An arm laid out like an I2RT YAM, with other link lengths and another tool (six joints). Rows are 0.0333 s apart.
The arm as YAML. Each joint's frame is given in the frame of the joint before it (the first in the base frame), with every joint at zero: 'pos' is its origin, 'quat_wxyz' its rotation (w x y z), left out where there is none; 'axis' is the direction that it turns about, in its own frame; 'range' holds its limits. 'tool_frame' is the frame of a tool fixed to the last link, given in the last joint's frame.
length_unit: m
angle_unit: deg
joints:
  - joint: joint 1
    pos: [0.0, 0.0, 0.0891]
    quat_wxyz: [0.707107, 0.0, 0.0, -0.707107]
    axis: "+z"
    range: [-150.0, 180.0]
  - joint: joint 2
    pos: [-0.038, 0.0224, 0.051]
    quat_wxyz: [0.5, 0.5, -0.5, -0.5]
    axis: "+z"
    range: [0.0, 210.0]
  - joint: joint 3
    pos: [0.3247, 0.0, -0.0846]
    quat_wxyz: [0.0, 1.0, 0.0, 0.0]
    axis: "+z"
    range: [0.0, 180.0]
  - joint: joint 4
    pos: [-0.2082, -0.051, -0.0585]
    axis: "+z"
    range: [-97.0, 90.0]
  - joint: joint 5
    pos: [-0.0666, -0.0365, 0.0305]
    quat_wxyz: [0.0, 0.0, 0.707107, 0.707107]
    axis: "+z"
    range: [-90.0, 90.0]
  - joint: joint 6
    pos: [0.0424, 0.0, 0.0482]
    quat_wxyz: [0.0, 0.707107, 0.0, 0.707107]
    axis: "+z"
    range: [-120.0, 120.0]
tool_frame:
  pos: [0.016, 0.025, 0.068]
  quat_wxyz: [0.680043, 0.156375, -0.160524, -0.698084]
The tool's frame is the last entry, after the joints.
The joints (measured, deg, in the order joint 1, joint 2, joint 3, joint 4, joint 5, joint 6), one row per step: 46.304 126.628 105.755 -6.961 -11.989 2.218; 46.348 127.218 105.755 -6.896 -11.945 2.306; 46.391 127.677 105.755 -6.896 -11.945 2.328; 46.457 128.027 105.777 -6.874 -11.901 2.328; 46.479 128.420 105.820 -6.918 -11.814 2.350; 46.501 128.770 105.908 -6.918 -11.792 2.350; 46.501 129.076 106.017 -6.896 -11.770 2.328; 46.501 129.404 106.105 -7.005 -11.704 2.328; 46.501 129.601 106.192 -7.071 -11.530 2.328; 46.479 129.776 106.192 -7.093 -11.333 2.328; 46.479 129.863 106.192 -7.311 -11.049 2.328; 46.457 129.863 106.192 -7.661 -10.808 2.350; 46.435 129.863 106.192 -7.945 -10.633 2.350
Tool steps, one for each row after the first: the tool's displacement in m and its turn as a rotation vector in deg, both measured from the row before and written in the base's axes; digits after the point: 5 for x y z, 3 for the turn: 0.00074 0.00132 -0.00543 -0.355 0.415 -0.035; 0.00036 0.00100 -0.00436 -0.322 0.334 0.033; 0.00015 0.00099 -0.00317 -0.236 0.195 0.028; 0.00056 0.00068 -0.00362 -0.305 0.257 -0.064; 0.00050 0.00079 -0.00283 -0.198 0.172 0.003; 0.00066 0.00063 -0.00224 -0.144 0.096 -0.008; 0.00056 0.00041 -0.00290 -0.276 0.216 -0.057; 0.00063 0.00021 -0.00160 -0.188 0.057 -0.150; 0.00071 -0.00009 -0.00182 -0.212 0.063 -0.192; 0.00033 -0.00040 -0.00146 -0.321 0.104 -0.244; 0.00013 -0.00081 -0.00090 -0.330 0.167 -0.239; 0.00010 -0.00068 -0.00072 -0.269 0.129 -0.171
